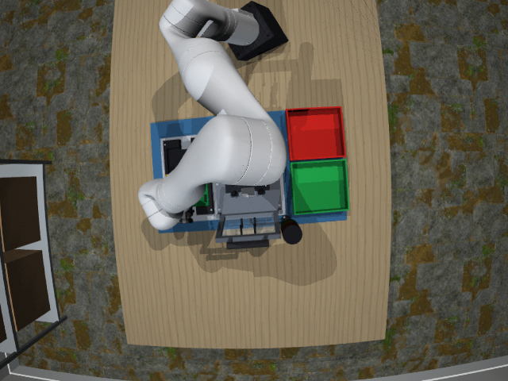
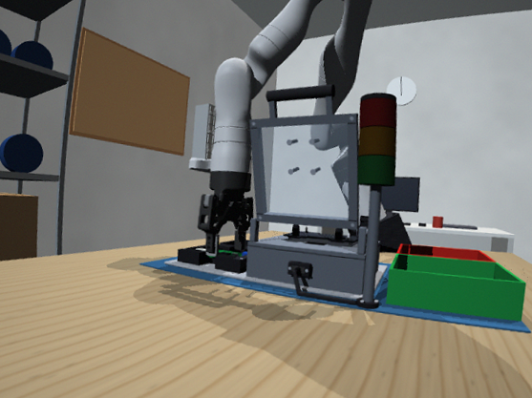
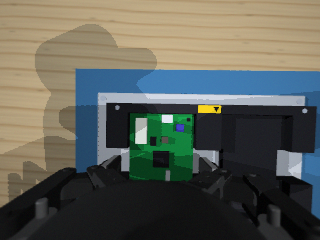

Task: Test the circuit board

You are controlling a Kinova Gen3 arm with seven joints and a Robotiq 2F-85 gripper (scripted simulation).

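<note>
My gripper is now 1 cm above the green circuit board. The rest, counted from my hand: black hook: 11 cm behind, 22 cm to the left, 6 cm above; clear lid: 8 cm ahead, 17 cm to the left, 15 cm above; green bin: 37 cm to the left, 1 cm below.
</note>
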